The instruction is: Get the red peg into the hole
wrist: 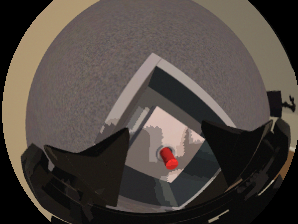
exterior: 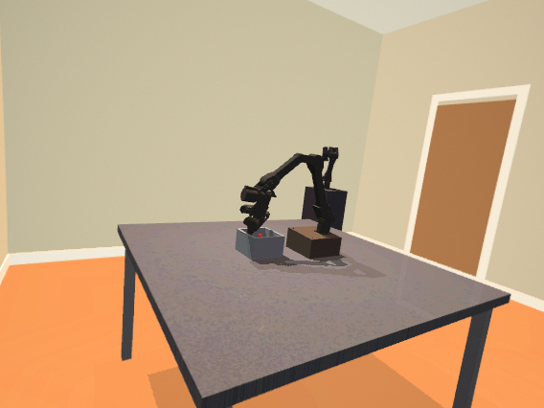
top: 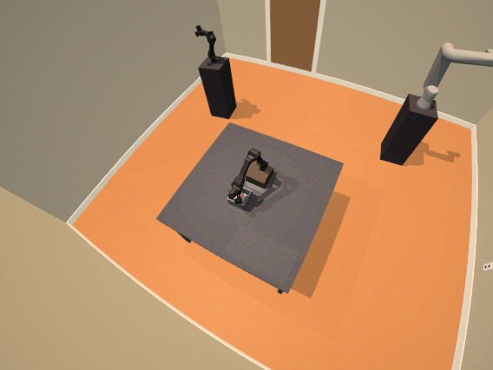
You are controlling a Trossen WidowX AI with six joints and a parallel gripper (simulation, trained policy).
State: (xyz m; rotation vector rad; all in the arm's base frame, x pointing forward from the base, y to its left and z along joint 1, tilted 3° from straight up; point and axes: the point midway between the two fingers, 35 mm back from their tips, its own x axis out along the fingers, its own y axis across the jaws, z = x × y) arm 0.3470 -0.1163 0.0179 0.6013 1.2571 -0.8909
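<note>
Right now the red peg is 40 mm below my gripper tip, 30 mm to the left of it and 30 mm behind it. Round my gripper tip: grey box 60 mm below, 30 mm to the left, 30 mm behind; pale plate 40 mm below, 30 mm to the left, 30 mm behind.
</note>
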